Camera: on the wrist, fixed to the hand. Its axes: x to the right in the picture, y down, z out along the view.
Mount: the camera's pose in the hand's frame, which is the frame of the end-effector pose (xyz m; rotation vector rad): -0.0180 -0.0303 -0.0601 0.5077 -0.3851 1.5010
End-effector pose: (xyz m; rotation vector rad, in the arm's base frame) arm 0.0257 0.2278 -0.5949 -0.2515 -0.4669 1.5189
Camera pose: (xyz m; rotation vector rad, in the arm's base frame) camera 0.0797 0.2162 -0.6373 0.1774 -0.1029 3.1162
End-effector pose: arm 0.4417 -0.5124 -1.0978 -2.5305 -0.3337 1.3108
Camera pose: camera 0.4786 -0.4978 -1.0405 1.7481 -1.8035 -1.7785
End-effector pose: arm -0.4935 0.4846 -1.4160 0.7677 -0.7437 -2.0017
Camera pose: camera -0.4557 0.5012 -1.4721 -0.0678 -1.4740 -0.5569
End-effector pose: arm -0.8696 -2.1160 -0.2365 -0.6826 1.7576 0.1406
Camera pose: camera -0.9024 -2.1603 -0.1939 1.0558 1.4771 0.7390
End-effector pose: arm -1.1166 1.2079 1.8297 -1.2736 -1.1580 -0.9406
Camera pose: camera -1.1427 1.1437 1.8223 -1.4354 -0.3600 0.6798
